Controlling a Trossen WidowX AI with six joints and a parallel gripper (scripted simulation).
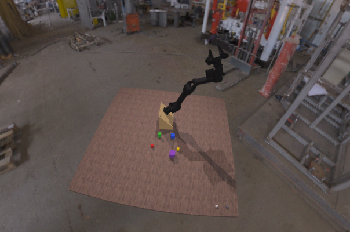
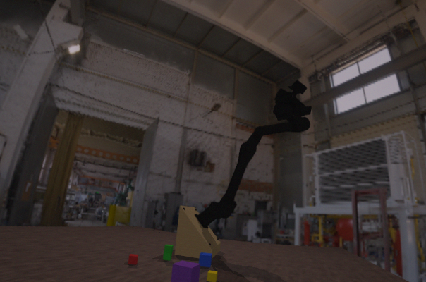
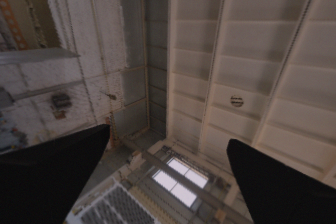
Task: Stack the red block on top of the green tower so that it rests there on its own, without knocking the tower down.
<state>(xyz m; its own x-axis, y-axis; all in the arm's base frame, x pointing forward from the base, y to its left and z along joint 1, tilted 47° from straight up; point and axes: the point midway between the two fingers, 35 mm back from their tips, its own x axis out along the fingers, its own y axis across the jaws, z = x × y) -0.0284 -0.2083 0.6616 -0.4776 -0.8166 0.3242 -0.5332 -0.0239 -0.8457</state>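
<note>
The red block is 440 mm ahead of my gripper tip, 390 mm to the right of it and 730 mm below it. Round my gripper tip: purple block (500 mm ahead, 210 mm to the right, 720 mm below); then blue block (310 mm ahead, 230 mm to the right, 720 mm below); then small yellow block (440 mm ahead, 170 mm to the right, 730 mm below).
</note>
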